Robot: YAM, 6 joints.
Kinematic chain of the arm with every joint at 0, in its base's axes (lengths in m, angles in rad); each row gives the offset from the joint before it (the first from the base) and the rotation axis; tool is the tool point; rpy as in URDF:
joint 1: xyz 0 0 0.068 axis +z
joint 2: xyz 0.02 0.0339 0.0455 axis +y
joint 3: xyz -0.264 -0.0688 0 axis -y
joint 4: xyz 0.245 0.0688 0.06 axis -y
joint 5: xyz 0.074 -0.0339 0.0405 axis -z
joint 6: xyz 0.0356 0 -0.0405 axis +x
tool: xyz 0 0 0 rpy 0 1.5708 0
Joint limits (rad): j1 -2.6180..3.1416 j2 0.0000..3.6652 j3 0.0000..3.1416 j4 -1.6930..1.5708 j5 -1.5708..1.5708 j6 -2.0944..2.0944
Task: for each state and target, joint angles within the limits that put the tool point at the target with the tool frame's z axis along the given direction. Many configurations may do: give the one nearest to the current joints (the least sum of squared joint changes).
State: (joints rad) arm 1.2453 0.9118 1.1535 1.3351 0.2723 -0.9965
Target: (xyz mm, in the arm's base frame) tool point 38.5 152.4 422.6 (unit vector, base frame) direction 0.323 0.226 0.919
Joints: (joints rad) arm 1.3859 0.9817 0.6865 1.5687 0.2796 -0.9965
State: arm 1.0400 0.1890 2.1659 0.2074 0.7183 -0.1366
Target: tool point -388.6 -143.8 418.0 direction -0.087 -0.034 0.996
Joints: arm 0.3543 0.0018 2.0202 -0.3541 0.0017 -0.1366
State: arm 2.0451 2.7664 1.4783 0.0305 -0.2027 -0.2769
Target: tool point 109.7 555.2 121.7 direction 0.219 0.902 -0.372
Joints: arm 1.3784 2.5206 1.8528 0.2863 0.0425 -0.2769
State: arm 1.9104 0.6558 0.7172 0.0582 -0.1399 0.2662
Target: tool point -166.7 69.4 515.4 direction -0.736 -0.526 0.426
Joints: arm 2.5814 1.0473 1.2170 0.7218 -0.9913 0.2662
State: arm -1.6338 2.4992 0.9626 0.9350 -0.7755 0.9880
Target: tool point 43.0 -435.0 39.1 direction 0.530 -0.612 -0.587
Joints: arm -1.5125 2.3244 1.1937 0.3899 -0.5160 0.9880
